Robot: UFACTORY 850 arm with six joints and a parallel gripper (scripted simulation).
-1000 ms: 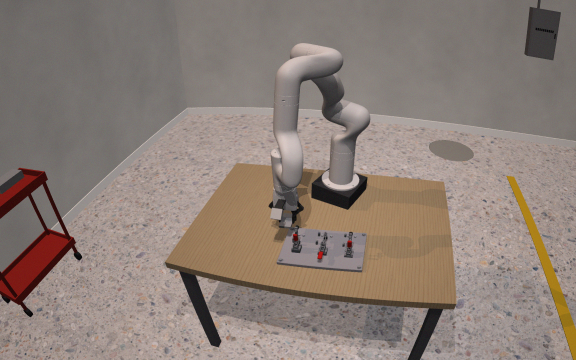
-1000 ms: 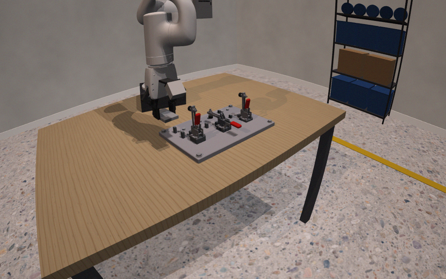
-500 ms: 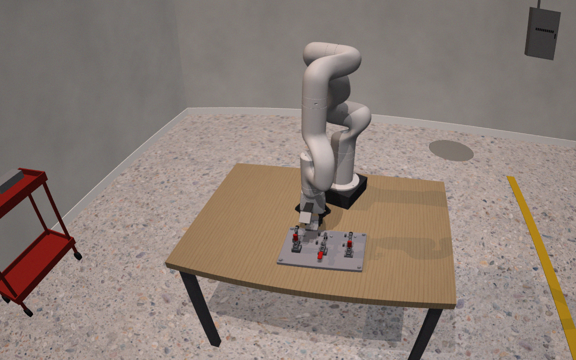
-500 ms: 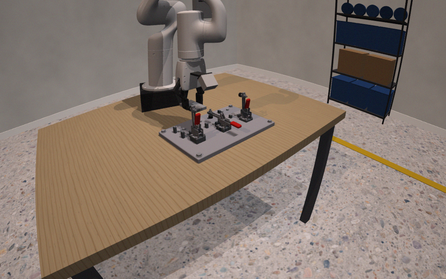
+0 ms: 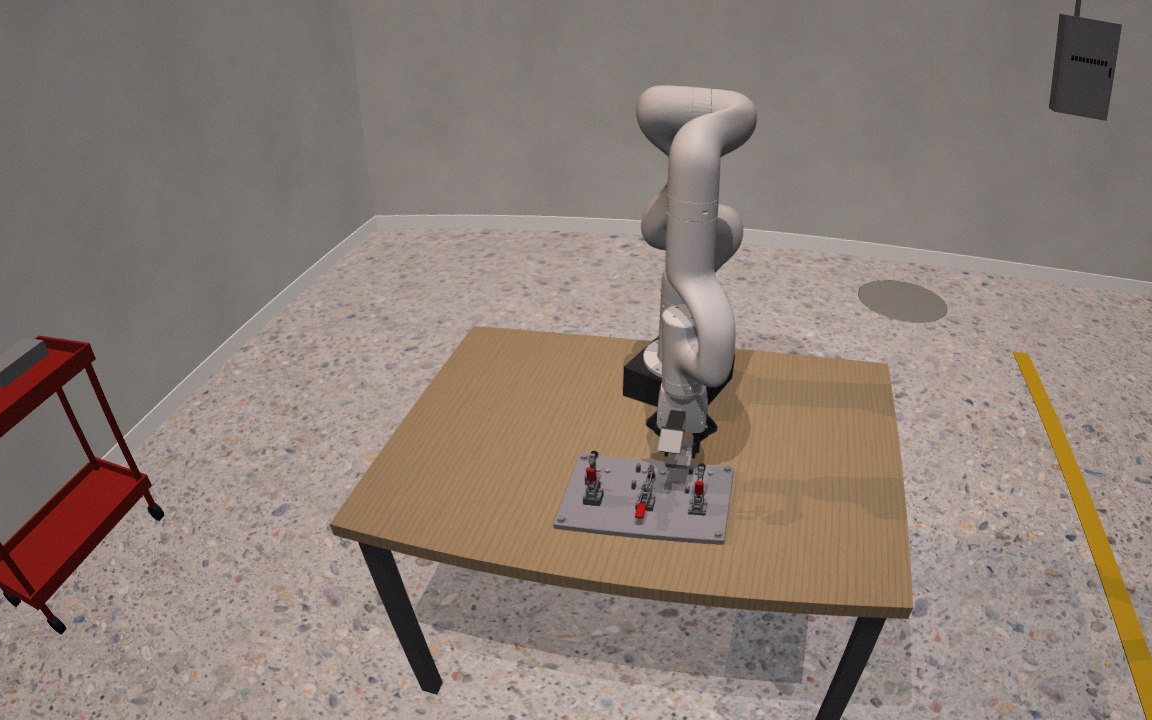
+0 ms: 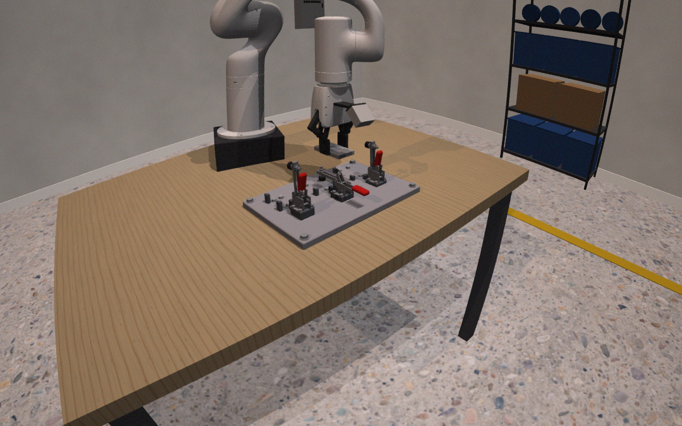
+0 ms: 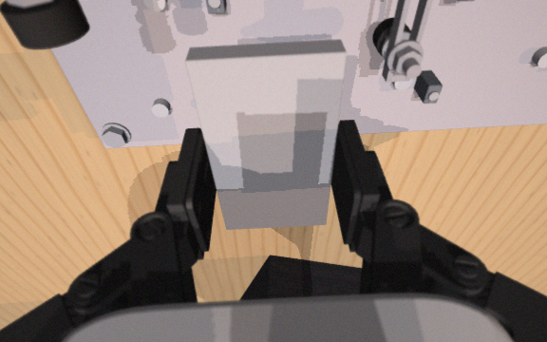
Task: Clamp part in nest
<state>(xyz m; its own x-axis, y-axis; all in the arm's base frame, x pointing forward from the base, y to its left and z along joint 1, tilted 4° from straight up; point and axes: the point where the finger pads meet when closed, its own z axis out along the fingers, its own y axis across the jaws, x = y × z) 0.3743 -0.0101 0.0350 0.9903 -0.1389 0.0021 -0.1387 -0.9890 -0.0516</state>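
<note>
My gripper is now 100 mm above the grey fixture plate, 70 mm to the left of it and 50 mm short of it. The rest, counted from my hand: flat grey part: 20 mm below.
</note>
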